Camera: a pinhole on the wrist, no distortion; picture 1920 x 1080 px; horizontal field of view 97.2 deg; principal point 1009.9 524.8 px. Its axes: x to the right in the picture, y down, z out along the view. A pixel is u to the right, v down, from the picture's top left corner.
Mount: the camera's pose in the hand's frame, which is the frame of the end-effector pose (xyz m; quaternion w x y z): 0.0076 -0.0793 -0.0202 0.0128 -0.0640 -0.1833 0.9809
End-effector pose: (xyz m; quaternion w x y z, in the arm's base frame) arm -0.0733 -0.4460 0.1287 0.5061 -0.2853 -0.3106 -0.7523
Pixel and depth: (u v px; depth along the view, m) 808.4 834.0 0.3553
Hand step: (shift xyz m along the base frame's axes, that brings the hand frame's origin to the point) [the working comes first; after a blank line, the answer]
In the camera's frame: -0.0846 0.1298 0.3553

-0.2947 0.2769 0.1492
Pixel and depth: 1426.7 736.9 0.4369
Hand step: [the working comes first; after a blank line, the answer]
In the camera's frame: 0.2152 0.1095 0.4369

-0.1853 0.4906 -0.0489
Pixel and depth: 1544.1 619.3 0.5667
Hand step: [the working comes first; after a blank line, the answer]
In the camera's frame: 0.3577 0.0633 0.5667

-0.1169 0.6723 -0.0889
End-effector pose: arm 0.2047 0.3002 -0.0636 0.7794 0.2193 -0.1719 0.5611
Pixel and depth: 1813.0 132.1 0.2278
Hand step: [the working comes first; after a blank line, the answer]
In the camera's frame: 0.2162 -0.1057 0.2278

-0.0287 -0.3113 0.0419
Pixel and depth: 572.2 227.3 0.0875
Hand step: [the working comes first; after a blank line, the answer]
In the camera's frame: -0.0453 -0.0308 0.0875

0.0910 -0.0315 0.0739
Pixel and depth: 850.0 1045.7 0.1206
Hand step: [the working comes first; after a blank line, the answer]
In the camera's frame: -0.0228 0.0742 0.1206

0.1862 -0.0773 0.0355
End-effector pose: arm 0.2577 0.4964 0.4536 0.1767 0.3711 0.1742 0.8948
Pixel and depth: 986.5 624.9 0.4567
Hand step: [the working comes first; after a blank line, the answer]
In the camera's frame: -0.0126 0.0540 0.4567

0.3598 0.3094 0.1011
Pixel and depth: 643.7 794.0 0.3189
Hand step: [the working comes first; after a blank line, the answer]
In the camera's frame: -0.1380 0.1014 0.3189

0.1719 0.3502 0.1004
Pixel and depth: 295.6 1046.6 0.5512
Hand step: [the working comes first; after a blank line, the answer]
In the camera's frame: -0.4652 0.3398 0.5512

0.1596 0.7932 0.2468
